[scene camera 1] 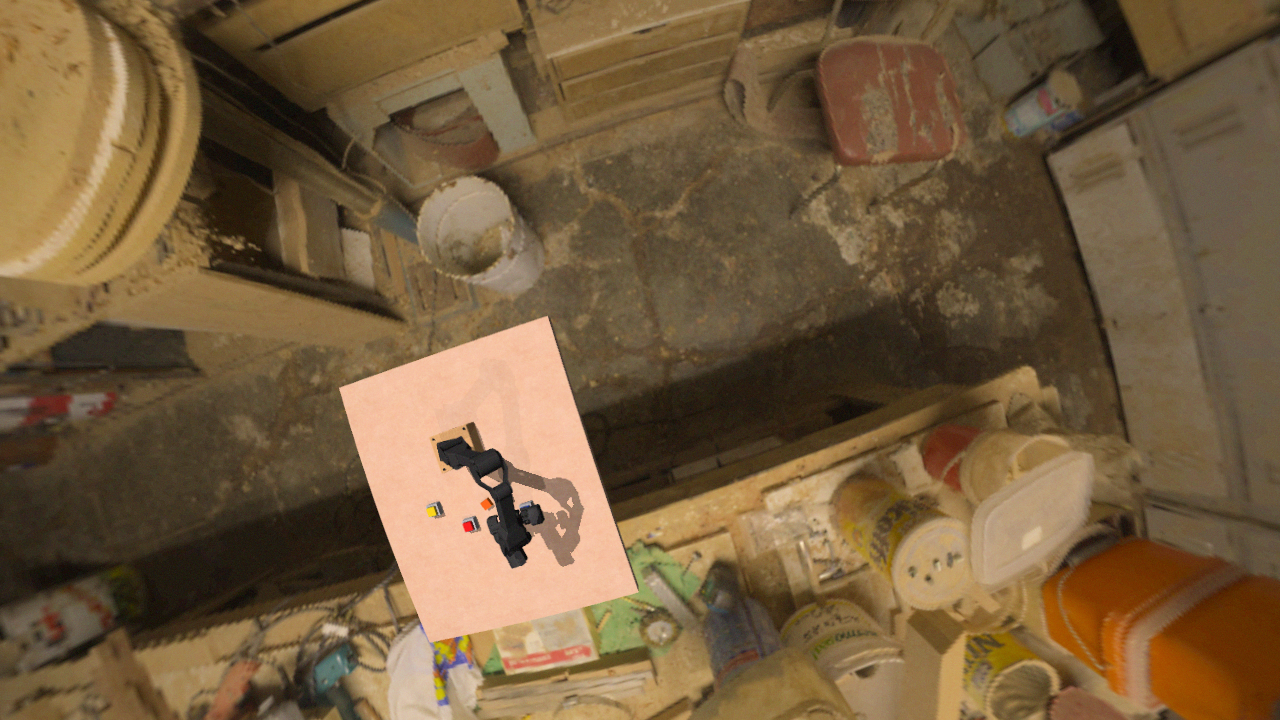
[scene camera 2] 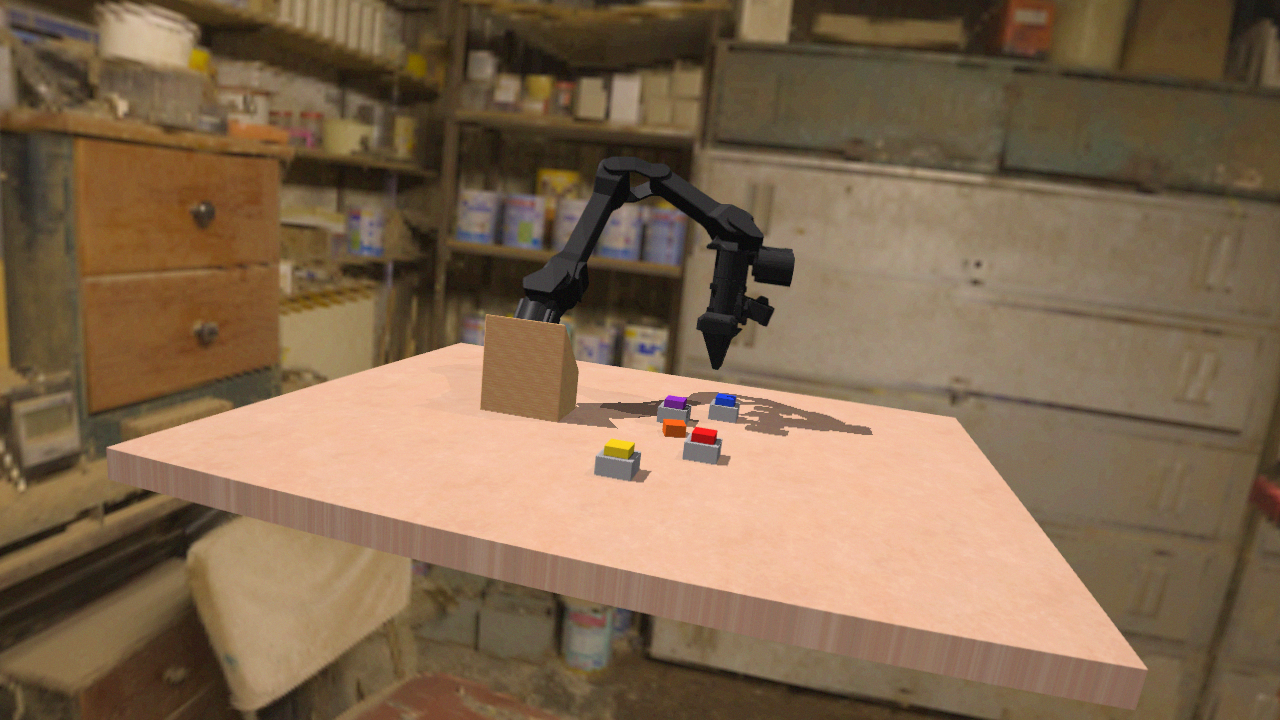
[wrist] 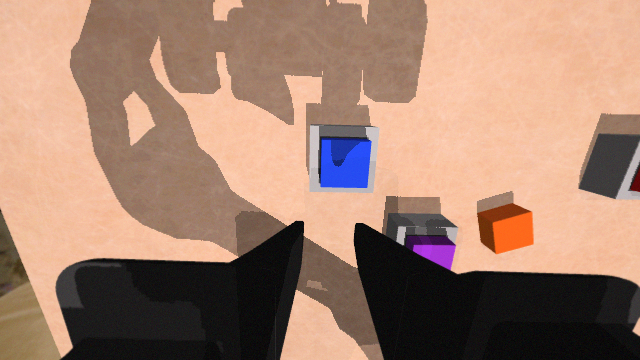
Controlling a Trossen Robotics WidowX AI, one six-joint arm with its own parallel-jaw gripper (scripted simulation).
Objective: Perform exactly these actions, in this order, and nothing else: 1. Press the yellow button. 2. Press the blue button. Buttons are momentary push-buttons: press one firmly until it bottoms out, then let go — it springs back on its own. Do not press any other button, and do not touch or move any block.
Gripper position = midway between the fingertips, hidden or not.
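Observation:
Present: a blue button (wrist: 345, 162), a purple button (wrist: 439, 249) and an orange block (wrist: 509, 227). The gripper is visible at (scene camera 2: 716, 368) and also at (wrist: 329, 230).

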